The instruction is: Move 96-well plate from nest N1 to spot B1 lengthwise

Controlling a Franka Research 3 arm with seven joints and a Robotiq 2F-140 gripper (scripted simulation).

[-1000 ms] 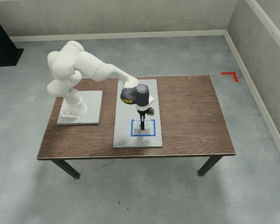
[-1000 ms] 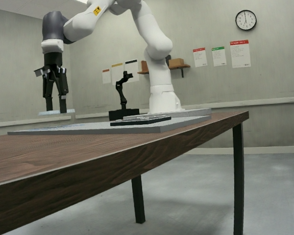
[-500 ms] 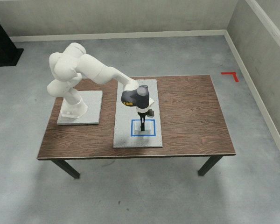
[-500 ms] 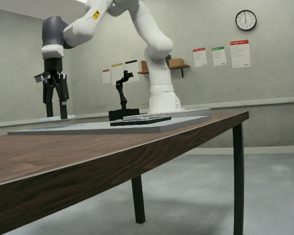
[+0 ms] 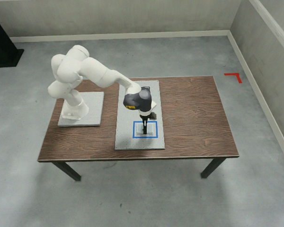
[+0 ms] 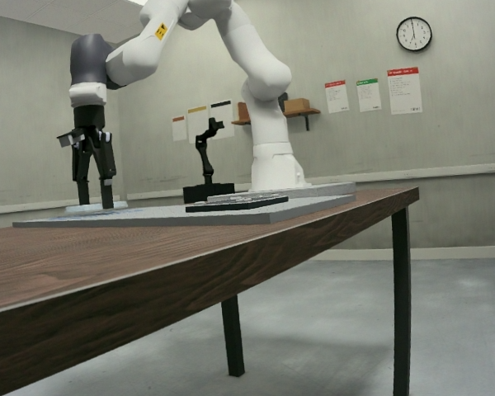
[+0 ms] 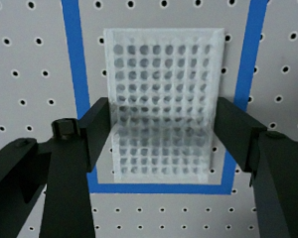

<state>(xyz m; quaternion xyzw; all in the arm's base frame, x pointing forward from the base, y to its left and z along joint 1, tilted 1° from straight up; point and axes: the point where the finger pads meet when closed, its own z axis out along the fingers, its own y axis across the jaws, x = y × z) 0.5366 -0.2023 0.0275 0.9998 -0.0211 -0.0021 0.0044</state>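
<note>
Now: hand 20 mm above the clear 96-well plate. Also, from my hand: black plate nest 10 mm behind, 390 mm to the left, 30 mm below.
</note>
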